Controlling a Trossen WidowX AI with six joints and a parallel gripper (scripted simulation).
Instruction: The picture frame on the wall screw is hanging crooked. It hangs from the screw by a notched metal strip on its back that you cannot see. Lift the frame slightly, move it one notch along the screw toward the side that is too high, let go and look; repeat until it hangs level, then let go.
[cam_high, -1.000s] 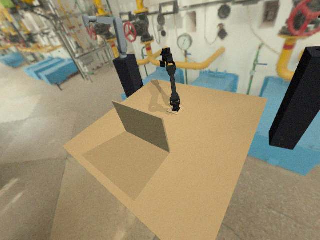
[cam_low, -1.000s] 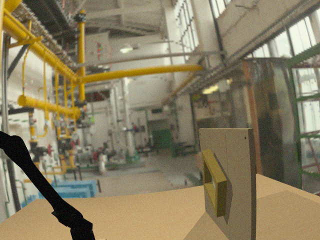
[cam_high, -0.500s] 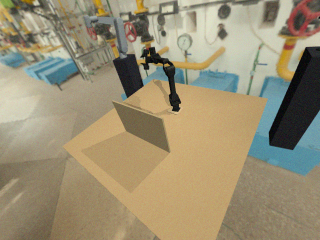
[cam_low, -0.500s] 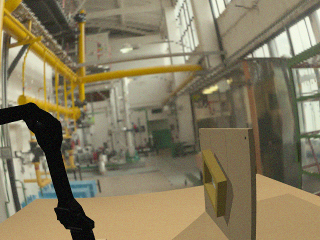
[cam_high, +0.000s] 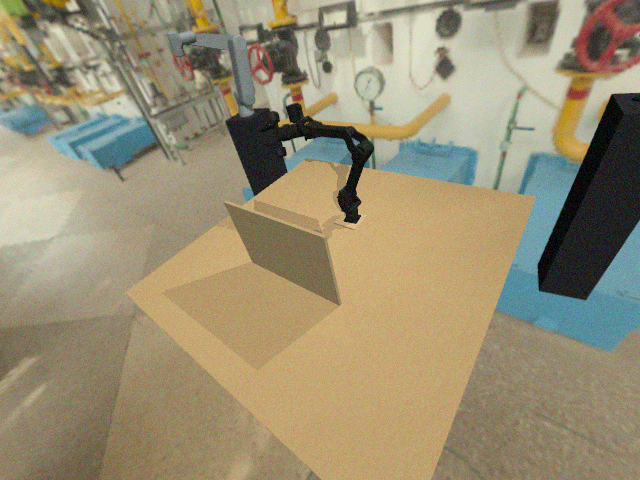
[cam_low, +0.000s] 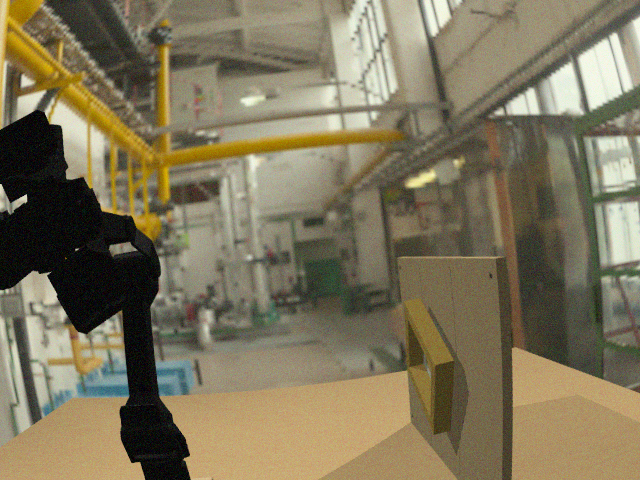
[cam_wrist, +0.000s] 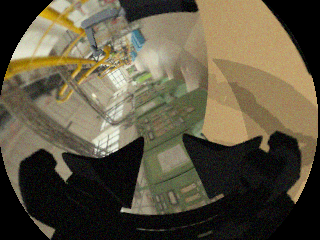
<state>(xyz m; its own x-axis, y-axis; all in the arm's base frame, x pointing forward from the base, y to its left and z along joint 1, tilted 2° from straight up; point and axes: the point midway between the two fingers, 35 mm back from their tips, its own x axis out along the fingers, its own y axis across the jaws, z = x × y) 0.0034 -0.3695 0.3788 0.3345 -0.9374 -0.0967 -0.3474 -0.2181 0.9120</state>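
The yellow picture frame lies 400 mm ahead of my gripper tip, 310 mm to the left of it and 220 mm below it. The rest, counted from my gripper tip: tan wall panel 410 mm ahead, 300 mm to the left, 230 mm below.
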